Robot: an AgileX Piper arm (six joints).
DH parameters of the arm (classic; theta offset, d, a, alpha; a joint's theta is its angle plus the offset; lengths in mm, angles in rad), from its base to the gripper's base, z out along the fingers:
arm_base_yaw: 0 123 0 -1.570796
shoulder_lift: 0.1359 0 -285.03 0
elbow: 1.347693 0 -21.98 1.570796
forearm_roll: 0 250.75 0 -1.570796
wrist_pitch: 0 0 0 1.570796
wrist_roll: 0 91 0 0
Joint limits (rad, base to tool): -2.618..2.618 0..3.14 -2.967..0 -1.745..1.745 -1.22..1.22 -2.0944..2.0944
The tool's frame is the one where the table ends.
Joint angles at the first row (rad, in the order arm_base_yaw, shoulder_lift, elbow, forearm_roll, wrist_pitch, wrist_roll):
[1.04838, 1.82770, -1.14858, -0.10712, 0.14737, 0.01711]
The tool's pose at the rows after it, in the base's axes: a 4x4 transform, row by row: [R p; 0 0 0 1], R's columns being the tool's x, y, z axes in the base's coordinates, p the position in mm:
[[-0.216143, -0.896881, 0.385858, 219.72], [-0.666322, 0.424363, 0.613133, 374.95], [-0.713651, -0.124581, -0.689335, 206.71], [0, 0, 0, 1]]
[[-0.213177, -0.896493, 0.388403, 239.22], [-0.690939, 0.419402, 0.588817, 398.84], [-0.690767, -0.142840, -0.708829, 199.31], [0, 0, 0, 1]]
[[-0.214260, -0.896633, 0.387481, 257.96], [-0.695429, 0.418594, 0.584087, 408.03], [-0.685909, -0.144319, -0.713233, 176.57], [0, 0, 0, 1]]
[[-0.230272, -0.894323, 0.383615, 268.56], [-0.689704, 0.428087, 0.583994, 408.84], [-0.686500, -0.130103, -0.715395, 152.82], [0, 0, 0, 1]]
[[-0.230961, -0.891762, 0.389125, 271.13], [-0.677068, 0.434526, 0.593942, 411.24], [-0.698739, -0.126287, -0.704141, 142.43], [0, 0, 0, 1]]
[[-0.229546, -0.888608, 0.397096, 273.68], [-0.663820, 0.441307, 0.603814, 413.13], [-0.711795, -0.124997, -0.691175, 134.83], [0, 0, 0, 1]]
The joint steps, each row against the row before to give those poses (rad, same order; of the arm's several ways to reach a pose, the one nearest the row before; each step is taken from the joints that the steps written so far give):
[-0.00199, 0.11584, -0.20089, 0.00001, 0.10808, -0.06056]
[-0.00900, 0.11380, -0.16435, -0.00004, 0.07847, -0.02394]
[-0.02702, 0.09161, -0.06520, 0.04933, -0.02189, -0.06690]
[-0.02077, 0.05797, -0.00406, 0.05782, -0.05147, -0.05301]
[-0.00212, 0.02674, 0.00000, 0.01093, -0.04271, -0.00453]
[-0.00228, 0.02117, -0.00135, 0.00466, -0.03791, -0.00002]

